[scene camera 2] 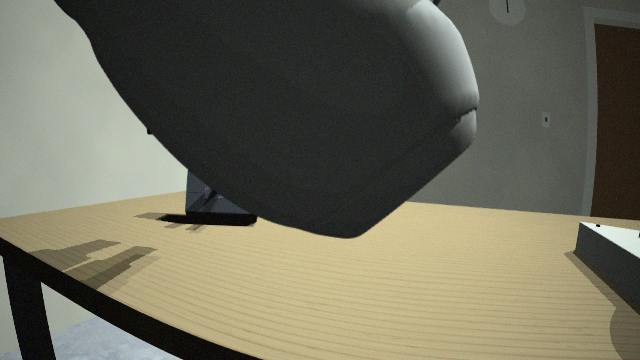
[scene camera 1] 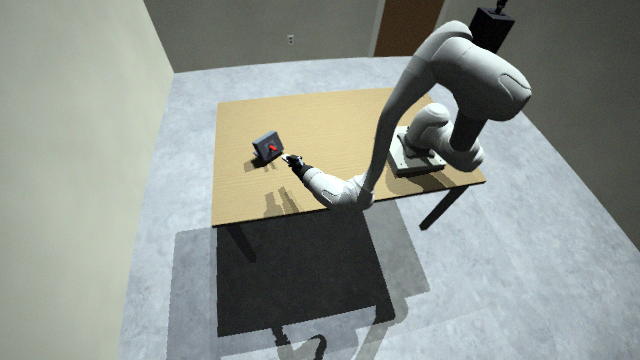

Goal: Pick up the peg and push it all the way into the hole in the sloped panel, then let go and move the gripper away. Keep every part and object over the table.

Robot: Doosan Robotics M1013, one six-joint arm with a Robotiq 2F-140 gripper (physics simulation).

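Places are measured from the arm's base along level axes (x back, y right, z up), in millimetres.
Pixels of known places: gripper, between the fingertips: [scene camera 1: 284,156]; arm's base, origin of its link: [scene camera 1: 415,145].
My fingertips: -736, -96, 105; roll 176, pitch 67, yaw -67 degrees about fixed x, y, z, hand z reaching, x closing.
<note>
Ahead of a thing's pixels: the offset from my fingertips to its top centre, as dx, dy, dz. "*": to the spot under its first point. Level surfaces: height alone.
In the scene camera 1 view a dark grey sloped panel {* -70, +125, -69} [scene camera 1: 268,146] stands on the left half of the wooden table {dz -143} [scene camera 1: 333,114]. The red peg {-61, +121, -49} [scene camera 1: 273,147] sits in the hole in the panel's face, with a short red end showing. My gripper [scene camera 1: 286,157] is shut and empty, a little to the right of the panel and apart from the peg.
The robot's base plate [scene camera 1: 413,164] is fixed near the table's right edge. The arm's elbow [scene camera 1: 340,193] hangs low near the table's front edge. The table [scene camera 2: 354,286] stands on a grey floor.
</note>
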